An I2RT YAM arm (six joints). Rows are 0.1 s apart.
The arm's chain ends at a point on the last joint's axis. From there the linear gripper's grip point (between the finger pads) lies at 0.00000 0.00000 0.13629 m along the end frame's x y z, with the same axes.
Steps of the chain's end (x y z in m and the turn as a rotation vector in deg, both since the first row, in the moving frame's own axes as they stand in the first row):
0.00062, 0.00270, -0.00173, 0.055, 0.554, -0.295
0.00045, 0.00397, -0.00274, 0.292, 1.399, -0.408
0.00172, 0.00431, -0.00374, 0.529, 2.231, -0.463
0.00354, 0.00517, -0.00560, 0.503, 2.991, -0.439
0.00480, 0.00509, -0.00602, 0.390, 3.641, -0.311
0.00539, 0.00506, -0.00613, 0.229, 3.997, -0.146
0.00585, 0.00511, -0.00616, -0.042, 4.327, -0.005
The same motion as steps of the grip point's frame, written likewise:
0.00194, 0.00257, -0.00174, 0.055, 0.554, -0.295
0.00377, 0.00326, -0.00278, 0.292, 1.399, -0.408
0.00702, 0.00303, -0.00385, 0.529, 2.231, -0.463
0.01065, 0.00395, -0.00579, 0.503, 2.991, -0.439
0.01345, 0.00414, -0.00630, 0.390, 3.641, -0.311
0.01489, 0.00450, -0.00646, 0.229, 3.997, -0.146
0.01613, 0.00521, -0.00655, -0.042, 4.327, -0.005

